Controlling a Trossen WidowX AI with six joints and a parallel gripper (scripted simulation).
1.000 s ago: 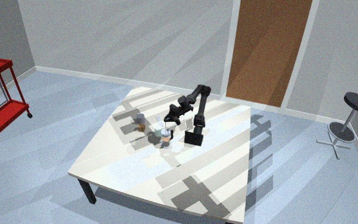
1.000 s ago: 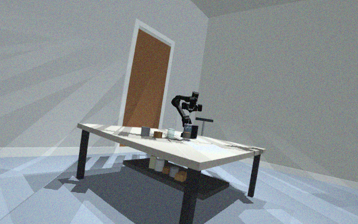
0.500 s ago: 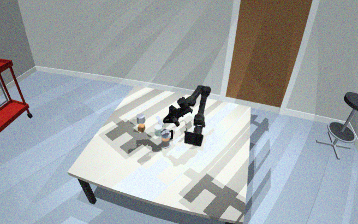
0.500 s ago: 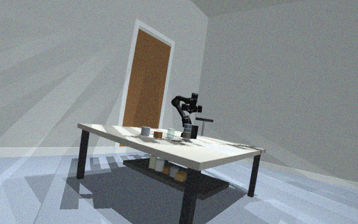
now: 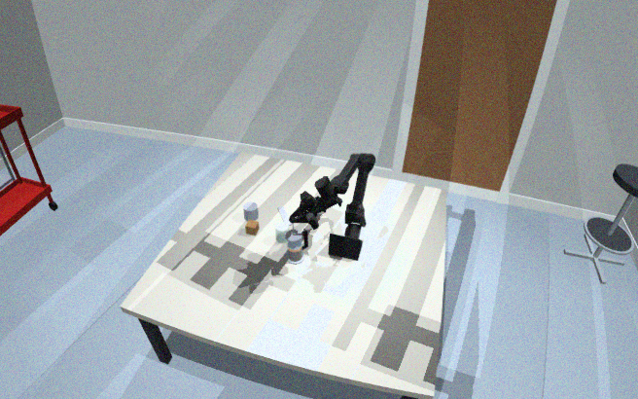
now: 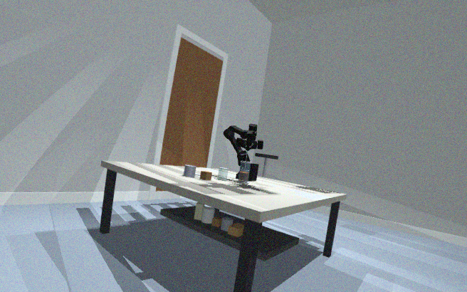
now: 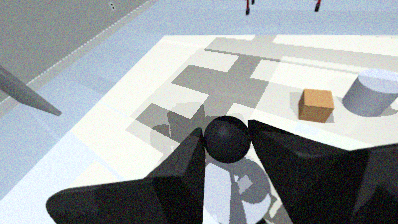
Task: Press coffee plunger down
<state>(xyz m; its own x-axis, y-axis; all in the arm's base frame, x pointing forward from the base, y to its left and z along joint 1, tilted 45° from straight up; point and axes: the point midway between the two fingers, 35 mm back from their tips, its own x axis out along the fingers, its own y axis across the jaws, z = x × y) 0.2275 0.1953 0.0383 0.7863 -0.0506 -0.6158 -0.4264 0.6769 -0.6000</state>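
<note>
Right now my gripper tip is 12 cm above the coffee press, 2 cm to the left of it and 2 cm past it.
</note>
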